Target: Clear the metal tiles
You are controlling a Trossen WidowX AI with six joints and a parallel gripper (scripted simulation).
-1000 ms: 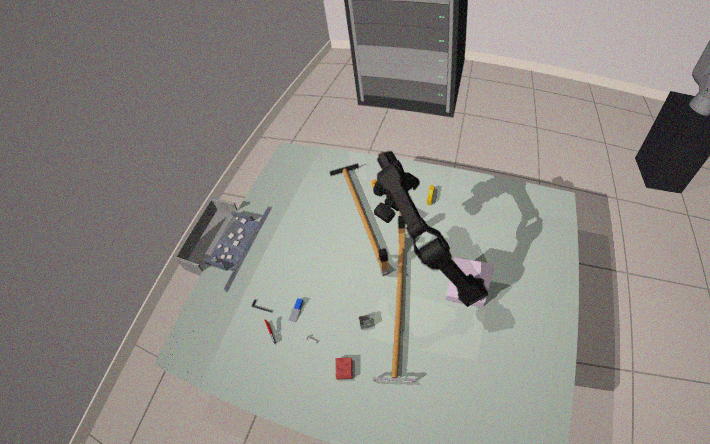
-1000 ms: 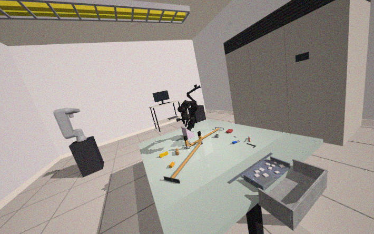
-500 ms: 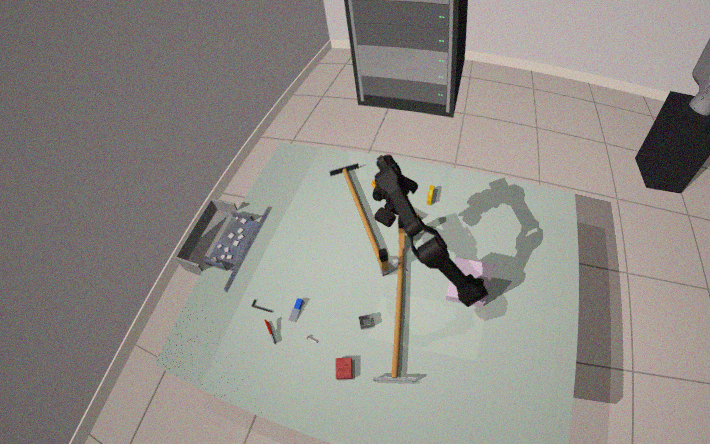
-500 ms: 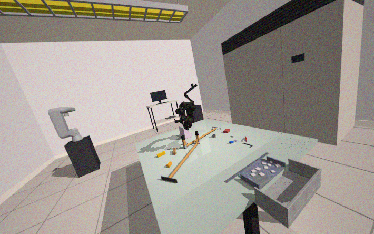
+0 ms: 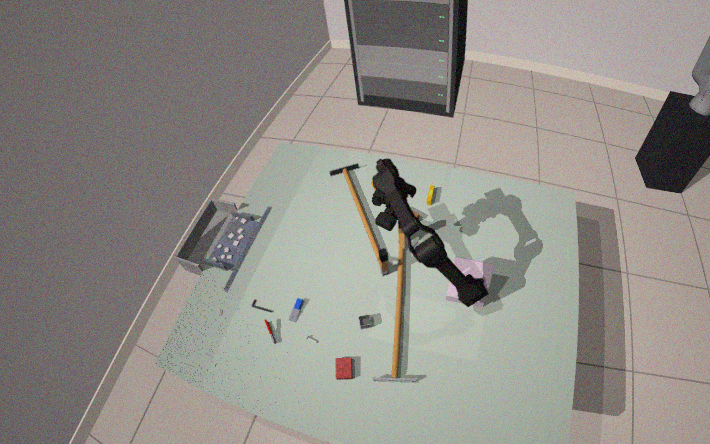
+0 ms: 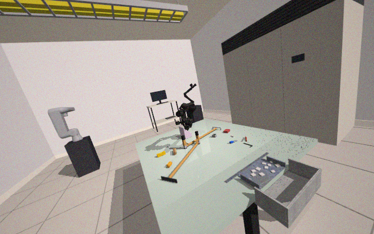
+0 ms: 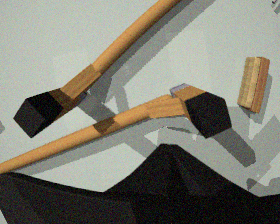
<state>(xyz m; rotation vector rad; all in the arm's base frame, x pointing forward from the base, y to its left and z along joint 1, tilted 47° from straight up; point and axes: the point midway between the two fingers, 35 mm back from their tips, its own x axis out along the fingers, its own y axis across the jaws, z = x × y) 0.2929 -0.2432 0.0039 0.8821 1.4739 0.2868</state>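
My gripper tip is 170 mm short of the long scraper, 140 mm to the left of it and 140 mm above it. Round my gripper tip: yellow block 110 mm behind, 290 mm to the right, 180 mm below; then orange part 140 mm ahead, 300 mm to the right, 180 mm below; then wooden block 20 mm behind, 170 mm to the right, 180 mm below.
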